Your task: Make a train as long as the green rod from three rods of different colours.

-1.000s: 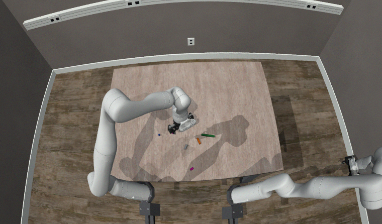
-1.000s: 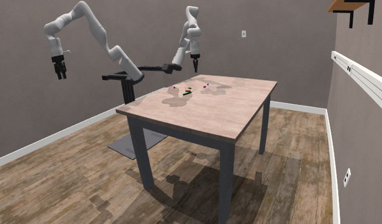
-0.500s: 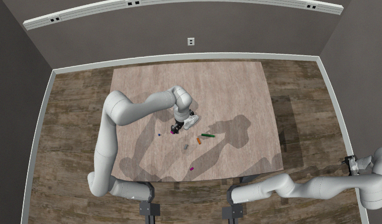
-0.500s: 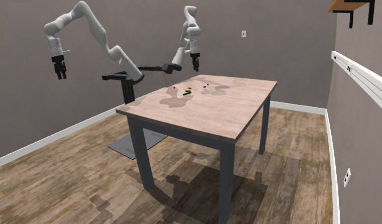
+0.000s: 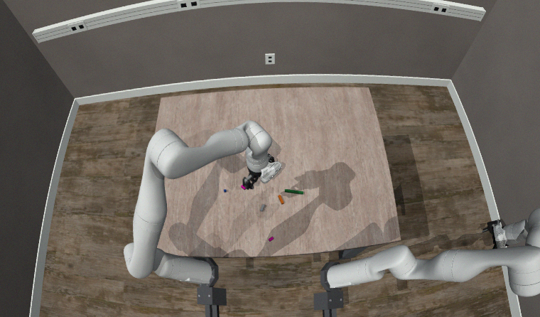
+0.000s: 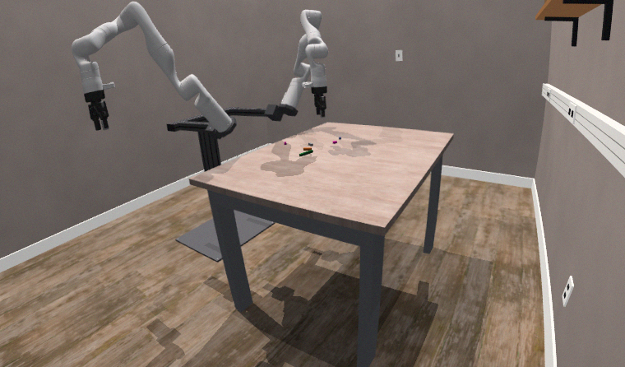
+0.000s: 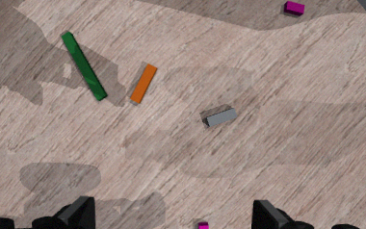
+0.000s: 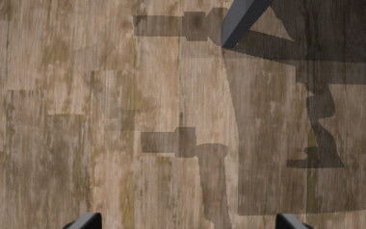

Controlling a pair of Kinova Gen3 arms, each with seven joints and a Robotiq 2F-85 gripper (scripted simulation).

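Observation:
Right now the grey rod is 70 mm behind my left hand, 10 mm to the right of it and 150 mm below it. From my left hand the other things lie so: magenta rod: 20 mm ahead, 80 mm to the left, 150 mm below; orange rod: 30 mm behind, 80 mm to the right, 150 mm below; green rod: 10 mm ahead, 140 mm to the right, 150 mm below.

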